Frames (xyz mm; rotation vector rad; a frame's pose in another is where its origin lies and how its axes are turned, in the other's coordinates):
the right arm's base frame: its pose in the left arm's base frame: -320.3 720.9 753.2 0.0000 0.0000 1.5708
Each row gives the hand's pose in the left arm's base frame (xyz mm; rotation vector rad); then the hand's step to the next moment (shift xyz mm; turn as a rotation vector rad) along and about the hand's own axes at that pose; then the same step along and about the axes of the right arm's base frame.
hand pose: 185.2 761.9 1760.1 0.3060 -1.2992 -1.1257
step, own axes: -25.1 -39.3 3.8 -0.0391 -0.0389 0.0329
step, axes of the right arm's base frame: 2.6 18.7 -42.8 0.0252 0.0418 -0.0418
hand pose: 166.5 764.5 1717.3 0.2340 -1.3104 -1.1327
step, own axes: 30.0 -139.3 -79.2 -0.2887 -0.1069 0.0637
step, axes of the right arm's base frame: -125.1 10.5 -104.1 0.1944 0.0643 -0.2385
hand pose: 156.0 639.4 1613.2 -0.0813 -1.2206 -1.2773
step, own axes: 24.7 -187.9 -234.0 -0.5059 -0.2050 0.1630
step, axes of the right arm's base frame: -236.8 -4.1 -185.9 0.3670 0.1586 -0.4058
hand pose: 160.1 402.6 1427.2 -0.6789 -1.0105 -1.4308
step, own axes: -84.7 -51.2 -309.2 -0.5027 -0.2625 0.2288
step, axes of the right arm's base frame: -235.3 -8.7 -223.5 0.4191 0.2255 -0.3841
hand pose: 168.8 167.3 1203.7 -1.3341 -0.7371 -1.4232
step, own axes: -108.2 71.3 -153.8 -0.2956 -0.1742 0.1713
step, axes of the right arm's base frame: -135.0 -0.7 -149.0 0.2862 0.1384 -0.2145
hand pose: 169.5 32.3 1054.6 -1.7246 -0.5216 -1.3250
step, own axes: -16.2 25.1 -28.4 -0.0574 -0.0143 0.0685
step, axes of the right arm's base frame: -34.0 2.4 -23.1 0.0745 -0.0075 -0.0509
